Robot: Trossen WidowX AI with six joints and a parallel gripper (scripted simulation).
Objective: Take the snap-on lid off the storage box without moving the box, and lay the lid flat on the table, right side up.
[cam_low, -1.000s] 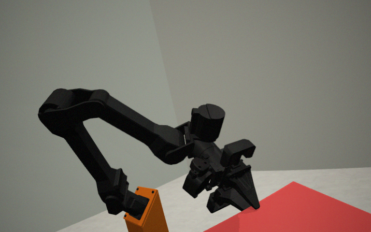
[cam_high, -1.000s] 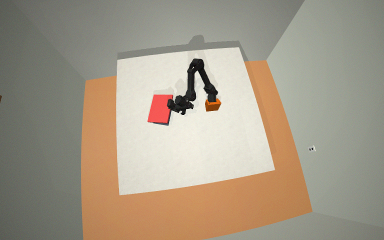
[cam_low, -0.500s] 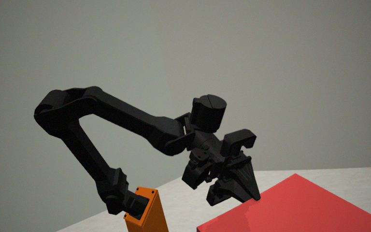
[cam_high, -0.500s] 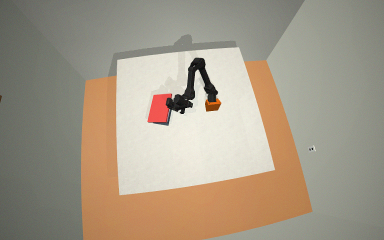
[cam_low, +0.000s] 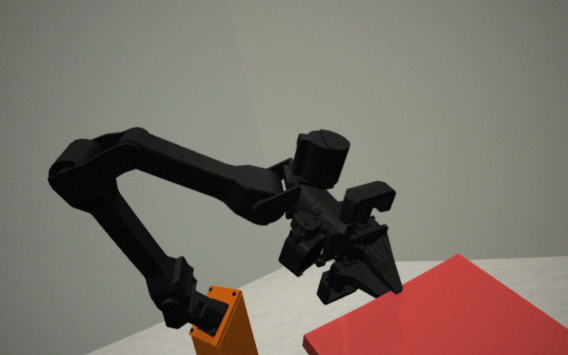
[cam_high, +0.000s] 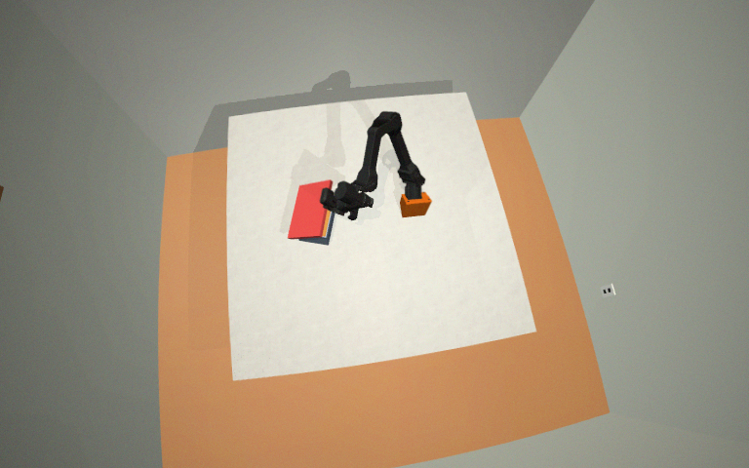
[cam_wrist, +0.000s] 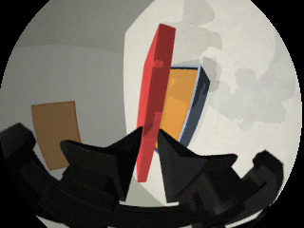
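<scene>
My gripper tip is now 70 mm short of the red lid, 10 mm to the left of it and 40 mm above it. Also, from my gripper tip: storage box: 50 mm ahead, 10 mm to the right, 120 mm below.
</scene>
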